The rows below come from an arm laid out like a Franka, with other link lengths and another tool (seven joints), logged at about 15 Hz.
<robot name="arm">
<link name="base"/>
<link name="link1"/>
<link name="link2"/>
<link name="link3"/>
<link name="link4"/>
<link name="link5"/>
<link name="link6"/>
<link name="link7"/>
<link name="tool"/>
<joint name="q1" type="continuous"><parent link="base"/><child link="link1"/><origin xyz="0 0 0.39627" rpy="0 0 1.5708"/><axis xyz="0 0 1"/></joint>
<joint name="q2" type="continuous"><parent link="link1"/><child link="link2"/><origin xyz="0 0 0" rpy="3.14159 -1.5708 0"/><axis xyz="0 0 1"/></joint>
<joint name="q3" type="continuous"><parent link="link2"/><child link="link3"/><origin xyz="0.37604 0 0" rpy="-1.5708 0 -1.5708"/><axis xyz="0 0 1"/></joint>
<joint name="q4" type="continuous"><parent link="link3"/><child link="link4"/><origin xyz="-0.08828 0 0" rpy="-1.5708 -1.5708 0"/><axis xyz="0 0 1"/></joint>
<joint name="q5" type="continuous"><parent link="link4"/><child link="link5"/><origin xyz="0.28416 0.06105 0" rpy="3.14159 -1.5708 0"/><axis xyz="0 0 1"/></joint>
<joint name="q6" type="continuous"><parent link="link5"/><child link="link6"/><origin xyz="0 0 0" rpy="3.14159 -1.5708 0"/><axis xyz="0 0 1"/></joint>
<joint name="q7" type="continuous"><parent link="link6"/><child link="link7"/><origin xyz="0 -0.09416 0" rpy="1.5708 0 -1.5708"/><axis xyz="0 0 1"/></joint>
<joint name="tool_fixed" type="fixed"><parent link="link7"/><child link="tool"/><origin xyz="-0.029 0.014 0.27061" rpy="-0.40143 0 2.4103"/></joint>
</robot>
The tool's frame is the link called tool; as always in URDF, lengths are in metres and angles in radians. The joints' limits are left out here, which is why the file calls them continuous.
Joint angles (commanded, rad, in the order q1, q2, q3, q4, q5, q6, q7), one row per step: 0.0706 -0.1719 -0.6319 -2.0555 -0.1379 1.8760 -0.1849; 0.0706 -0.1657 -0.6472 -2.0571 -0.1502 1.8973 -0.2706; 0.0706 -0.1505 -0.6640 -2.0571 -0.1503 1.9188 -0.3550; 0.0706 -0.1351 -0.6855 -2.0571 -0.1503 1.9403 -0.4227; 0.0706 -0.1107 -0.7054 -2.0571 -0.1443 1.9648 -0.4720; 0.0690 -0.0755 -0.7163 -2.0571 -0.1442 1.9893 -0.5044; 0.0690 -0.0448 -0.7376 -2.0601 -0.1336 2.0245 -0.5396; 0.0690 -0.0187 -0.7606 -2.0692 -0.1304 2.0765 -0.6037; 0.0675 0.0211 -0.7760 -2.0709 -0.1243 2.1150 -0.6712; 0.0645 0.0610 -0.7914 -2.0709 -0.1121 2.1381 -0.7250; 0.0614 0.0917 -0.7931 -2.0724 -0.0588 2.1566 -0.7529; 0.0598 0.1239 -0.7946 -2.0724 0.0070 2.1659 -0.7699; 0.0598 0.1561 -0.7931 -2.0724 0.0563 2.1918 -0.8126; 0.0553 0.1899 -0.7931 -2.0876 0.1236 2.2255 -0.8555; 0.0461 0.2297 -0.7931 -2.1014 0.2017 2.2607 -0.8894; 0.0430 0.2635 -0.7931 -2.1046 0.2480 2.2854 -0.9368; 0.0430 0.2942 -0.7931 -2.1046 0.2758 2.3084 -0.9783; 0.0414 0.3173 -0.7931 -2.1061 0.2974 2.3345 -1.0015; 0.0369 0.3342 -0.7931 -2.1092 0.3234 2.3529 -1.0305
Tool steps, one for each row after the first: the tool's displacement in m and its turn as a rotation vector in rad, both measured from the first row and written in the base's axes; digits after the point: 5 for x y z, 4 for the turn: 0.00037 -0.01237 -0.00134 -0.0136 -0.0038 0.0756; 0.00267 -0.02292 -0.00485 -0.0193 -0.0049 0.1443; 0.00339 -0.03441 -0.00850 -0.0257 -0.0052 0.1918; 0.00598 -0.04417 -0.01445 -0.0312 -0.0021 0.2204; 0.01012 -0.05236 -0.02284 -0.0426 0.0154 0.2422; 0.01375 -0.06251 -0.03086 -0.0517 0.0170 0.2546; 0.01780 -0.07677 -0.03783 -0.0727 0.0129 0.2988; 0.02297 -0.08847 -0.04690 -0.0879 0.0273 0.3508; 0.02454 -0.09748 -0.05690 -0.0908 0.0476 0.3834; 0.03247 -0.09456 -0.06752 -0.0710 0.0330 0.3805; 0.04032 -0.08824 -0.07939 -0.0413 0.0155 0.3594; 0.05144 -0.08680 -0.08933 -0.0330 -0.0001 0.3774; 0.05839 -0.08370 -0.10499 -0.0135 -0.0210 0.3759; 0.06409 -0.08243 -0.12220 0.0044 -0.0440 0.3508; 0.06976 -0.08422 -0.13386 0.0076 -0.0514 0.3649; 0.07496 -0.08744 -0.14319 0.0016 -0.0498 0.3884; 0.07883 -0.09184 -0.14993 -0.0102 -0.0516 0.3956; 0.08054 -0.09521 -0.15581 -0.0140 -0.0574 0.4019
